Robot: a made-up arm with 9 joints. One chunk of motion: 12 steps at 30 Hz.
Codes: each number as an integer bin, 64 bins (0 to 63) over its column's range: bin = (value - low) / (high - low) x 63, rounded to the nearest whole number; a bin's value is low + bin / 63 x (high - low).
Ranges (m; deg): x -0.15..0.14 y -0.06..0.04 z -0.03..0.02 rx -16..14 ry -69..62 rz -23..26
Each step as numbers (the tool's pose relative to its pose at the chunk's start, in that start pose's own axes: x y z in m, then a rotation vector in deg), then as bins.
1 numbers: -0.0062 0.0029 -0.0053 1.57 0.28 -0.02
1 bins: 31 40 31 37 33 30
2 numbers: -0.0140 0.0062 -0.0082 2.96 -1.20 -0.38
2 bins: 30 42 27 40 33 29
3 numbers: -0.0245 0.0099 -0.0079 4.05 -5.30 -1.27
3 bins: 27 44 28 42 31 28
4 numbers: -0.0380 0.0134 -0.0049 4.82 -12.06 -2.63
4 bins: 24 46 32 44 27 26
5 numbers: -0.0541 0.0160 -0.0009 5.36 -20.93 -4.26
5 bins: 21 48 37 45 23 24
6 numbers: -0.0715 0.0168 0.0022 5.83 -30.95 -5.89
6 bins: 17 48 41 46 18 22
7 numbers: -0.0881 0.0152 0.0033 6.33 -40.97 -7.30
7 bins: 13 47 42 47 13 20
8 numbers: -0.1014 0.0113 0.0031 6.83 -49.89 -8.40
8 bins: 11 45 42 48 9 19
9 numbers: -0.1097 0.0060 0.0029 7.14 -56.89 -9.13
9 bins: 9 42 41 49 6 18
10 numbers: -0.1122 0.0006 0.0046 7.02 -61.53 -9.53
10 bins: 8 38 44 48 4 17
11 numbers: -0.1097 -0.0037 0.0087 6.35 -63.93 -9.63
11 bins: 9 35 49 47 2 17
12 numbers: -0.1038 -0.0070 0.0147 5.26 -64.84 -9.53
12 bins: 10 33 56 45 2 17
